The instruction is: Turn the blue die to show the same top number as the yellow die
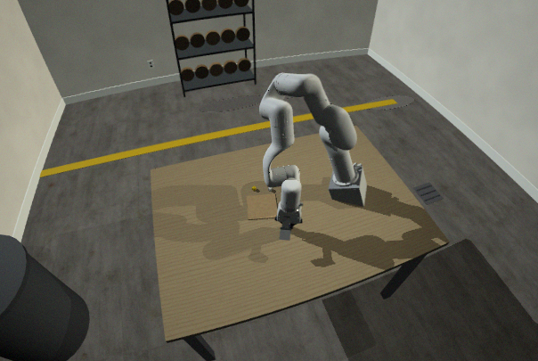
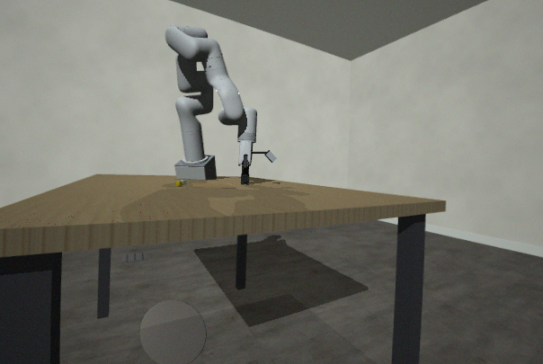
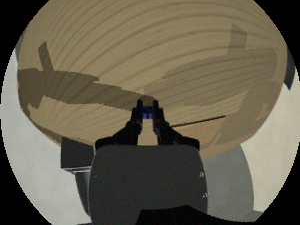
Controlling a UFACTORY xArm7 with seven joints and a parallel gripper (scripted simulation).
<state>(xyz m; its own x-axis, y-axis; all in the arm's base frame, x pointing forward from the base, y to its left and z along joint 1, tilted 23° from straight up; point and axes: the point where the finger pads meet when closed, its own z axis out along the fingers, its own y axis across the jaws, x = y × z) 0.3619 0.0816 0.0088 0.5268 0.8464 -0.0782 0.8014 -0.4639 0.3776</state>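
Now: the blue die 10 mm to the right of my hand and 10 mm below it. The rest, counted from my hand: yellow die: 280 mm to the right, 40 mm ahead, 10 mm below; then white die: 240 mm to the right, 30 mm behind, 10 mm below; then tan mat: 160 mm to the right, 50 mm ahead, 20 mm below.
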